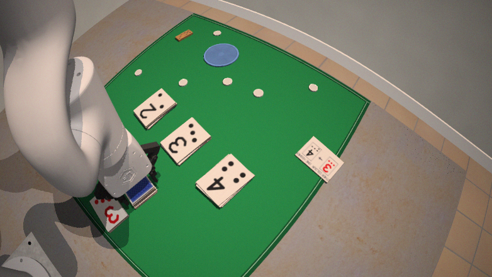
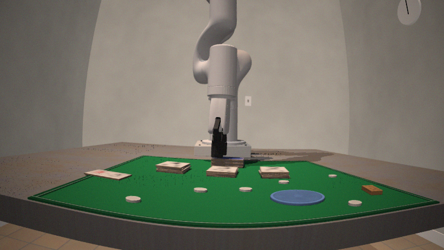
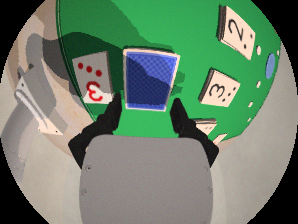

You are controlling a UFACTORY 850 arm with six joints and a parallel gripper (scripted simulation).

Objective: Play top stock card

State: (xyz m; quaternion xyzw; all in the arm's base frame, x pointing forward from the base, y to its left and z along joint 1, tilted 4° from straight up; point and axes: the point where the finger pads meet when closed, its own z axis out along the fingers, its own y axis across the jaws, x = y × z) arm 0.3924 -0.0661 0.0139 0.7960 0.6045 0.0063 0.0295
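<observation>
My hand is 3 cm to the right of the card, 2 cm above it and 1 cm short of it. Also, from my hand: green card cloth 18 cm ahead, 5 cm below, 1 cm to the left.
</observation>
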